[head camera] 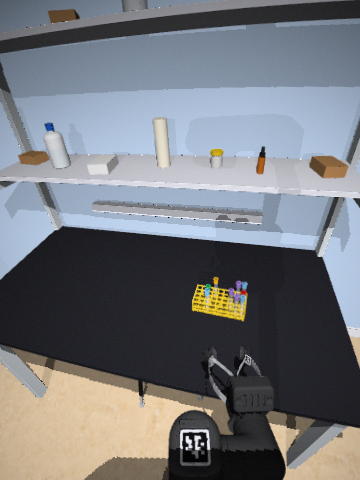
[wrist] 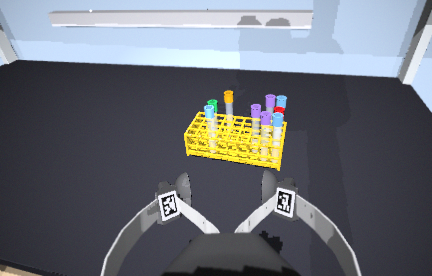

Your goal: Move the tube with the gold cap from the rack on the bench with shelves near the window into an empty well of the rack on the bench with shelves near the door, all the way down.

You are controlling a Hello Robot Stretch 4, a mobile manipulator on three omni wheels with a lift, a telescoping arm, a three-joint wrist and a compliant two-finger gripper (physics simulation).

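Places are measured from the robot's base along level axes (x ahead, y left, z up), in metres.
Pixels of known places: hand, its tool point: (head camera: pixel 227 353) (wrist: pixel 226 191).
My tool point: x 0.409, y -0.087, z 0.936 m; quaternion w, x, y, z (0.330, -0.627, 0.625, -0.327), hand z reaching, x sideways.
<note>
Ahead of a thing's pixels: the offset from my tool point to its middle. "*": to the spot under its first point. Level surfaces: height alone.
A yellow wire rack @(dx +0.299, dy -0.024, dz -0.174 m) (head camera: pixel 220 314) (wrist: pixel 233 159) stands on the black bench top @(dz -0.202 m) (head camera: pixel 125 300) (wrist: pixel 100 125). The tube with the gold cap @(* dx +0.330, dy -0.012, dz -0.089 m) (head camera: pixel 216 281) (wrist: pixel 228 97) stands upright in the back row of the rack, left of the middle, its cap higher than the green cap @(* dx +0.296, dy +0.022, dz -0.084 m) (head camera: pixel 208 287) (wrist: pixel 212 105) near it. My gripper (head camera: pixel 228 352) (wrist: pixel 226 186) is open and empty, above the bench top on the near side of the rack, its fingers apart from the rack. The other bench's rack does not show in these views.
Other tubes stand in the rack: a light-blue cap @(* dx +0.274, dy +0.028, dz -0.087 m) (wrist: pixel 209 111) at the left, and purple, red and light-blue caps at the right. A shelf @(dz +0.255 m) (head camera: pixel 190 176) above the bench holds bottles, boxes and a tall cream cylinder @(dx +0.651, dy +0.176, dz +0.344 m) (head camera: pixel 161 142). A shelf post (head camera: pixel 330 227) stands at the right.
</note>
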